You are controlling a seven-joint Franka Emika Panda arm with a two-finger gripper.
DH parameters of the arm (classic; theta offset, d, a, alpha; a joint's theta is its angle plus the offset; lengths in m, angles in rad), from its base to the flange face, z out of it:
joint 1: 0 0.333 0 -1.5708
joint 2: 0 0 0 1.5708
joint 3: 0 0.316 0.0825 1.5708
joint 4: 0 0 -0.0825 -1.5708
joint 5: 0 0.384 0 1.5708
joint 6: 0 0 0.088 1.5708
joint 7: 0 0.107 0 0
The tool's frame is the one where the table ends.
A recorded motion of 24 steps. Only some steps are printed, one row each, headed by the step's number.
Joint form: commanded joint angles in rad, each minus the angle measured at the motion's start. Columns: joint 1, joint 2, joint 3, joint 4, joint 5, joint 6, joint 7.
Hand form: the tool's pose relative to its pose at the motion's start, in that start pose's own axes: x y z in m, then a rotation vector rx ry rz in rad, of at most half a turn. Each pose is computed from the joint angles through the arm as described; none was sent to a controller.
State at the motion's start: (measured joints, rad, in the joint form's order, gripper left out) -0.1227 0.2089 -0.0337 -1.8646 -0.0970 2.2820 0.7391
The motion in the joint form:
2: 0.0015 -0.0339 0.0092 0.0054 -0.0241 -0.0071 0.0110
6: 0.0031 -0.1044 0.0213 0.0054 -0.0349 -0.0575 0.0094
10: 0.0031 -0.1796 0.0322 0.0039 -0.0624 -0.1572 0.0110
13: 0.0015 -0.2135 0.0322 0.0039 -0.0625 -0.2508 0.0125
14: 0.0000 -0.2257 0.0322 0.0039 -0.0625 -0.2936 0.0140
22: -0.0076 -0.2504 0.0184 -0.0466 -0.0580 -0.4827 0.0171
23: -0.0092 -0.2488 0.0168 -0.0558 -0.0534 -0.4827 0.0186
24: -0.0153 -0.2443 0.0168 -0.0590 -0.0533 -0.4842 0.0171
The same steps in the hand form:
2: -0.0009 -0.0041 -0.0237 0.0105 0.0353 -0.0108
6: -0.0072 -0.0034 -0.0643 0.0191 0.0562 -0.0245
10: -0.0178 0.0054 -0.1019 -0.0167 0.0553 -0.0388
13: -0.0245 0.0164 -0.1143 -0.0607 0.0140 -0.0295
14: -0.0275 0.0216 -0.1181 -0.0829 -0.0074 -0.0240
22: -0.0467 0.0550 -0.0961 -0.2299 -0.1672 0.0042
23: -0.0478 0.0571 -0.0911 -0.2342 -0.1783 0.0092
24: -0.0466 0.0599 -0.0869 -0.2407 -0.1857 0.0130

